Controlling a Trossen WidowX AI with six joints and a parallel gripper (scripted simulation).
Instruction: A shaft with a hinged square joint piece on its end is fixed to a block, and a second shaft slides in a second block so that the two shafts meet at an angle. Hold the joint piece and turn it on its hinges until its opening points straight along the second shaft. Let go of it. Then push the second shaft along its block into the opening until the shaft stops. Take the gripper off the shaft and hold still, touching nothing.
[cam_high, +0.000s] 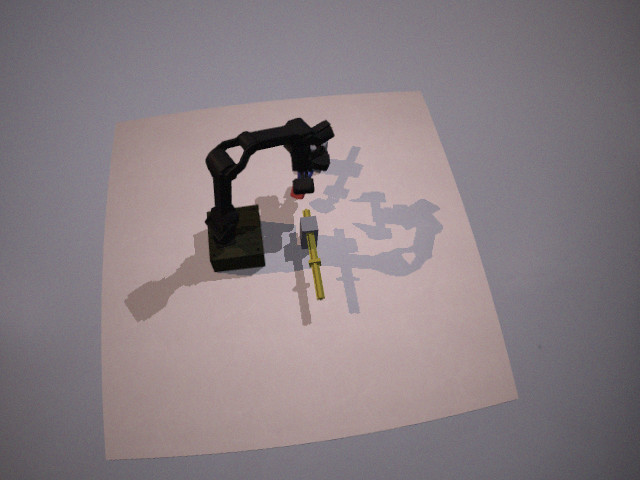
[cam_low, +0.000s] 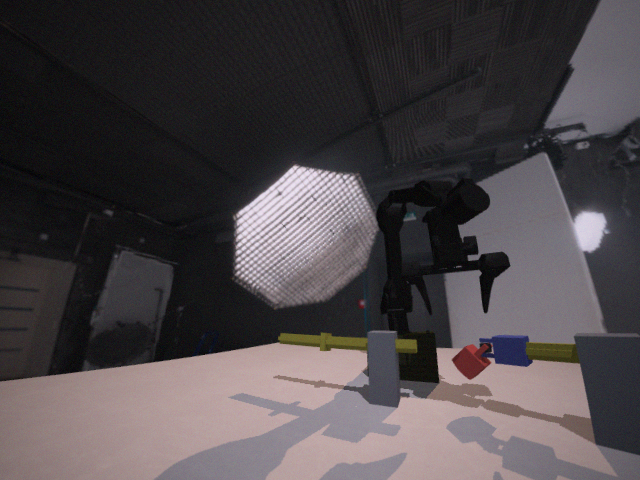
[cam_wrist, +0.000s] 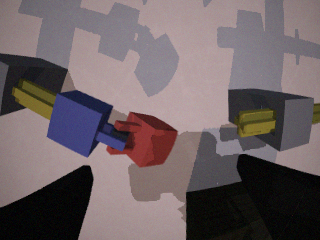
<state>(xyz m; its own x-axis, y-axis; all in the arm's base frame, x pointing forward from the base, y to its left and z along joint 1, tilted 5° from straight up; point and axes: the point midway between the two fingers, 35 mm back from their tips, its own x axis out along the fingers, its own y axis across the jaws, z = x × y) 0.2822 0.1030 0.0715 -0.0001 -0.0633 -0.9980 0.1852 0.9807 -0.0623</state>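
Now: the red joint piece 10 mm behind my gripper tip, 20 mm to the left of it and 80 mm below it.
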